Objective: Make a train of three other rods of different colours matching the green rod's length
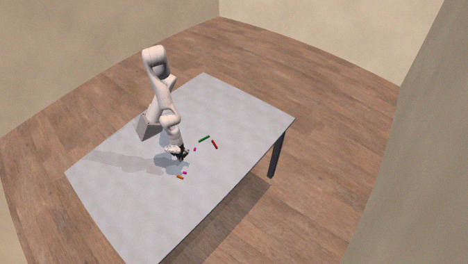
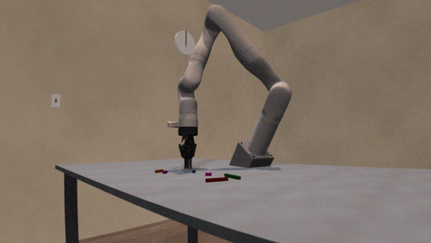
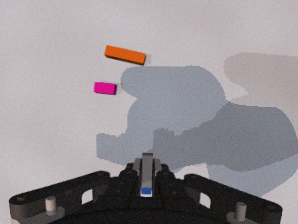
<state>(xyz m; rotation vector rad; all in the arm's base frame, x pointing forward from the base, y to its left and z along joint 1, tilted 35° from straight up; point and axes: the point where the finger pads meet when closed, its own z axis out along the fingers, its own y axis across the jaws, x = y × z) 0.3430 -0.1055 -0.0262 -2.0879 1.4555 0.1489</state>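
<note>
Right now the grey rod is 1 cm below my hand. Round my hand: green rod: 1 cm ahead, 21 cm to the left, 3 cm below; then blue rod: 1 cm behind, 2 cm to the left, 3 cm below; then orange rod: 7 cm ahead, 9 cm to the right, 3 cm below.
</note>
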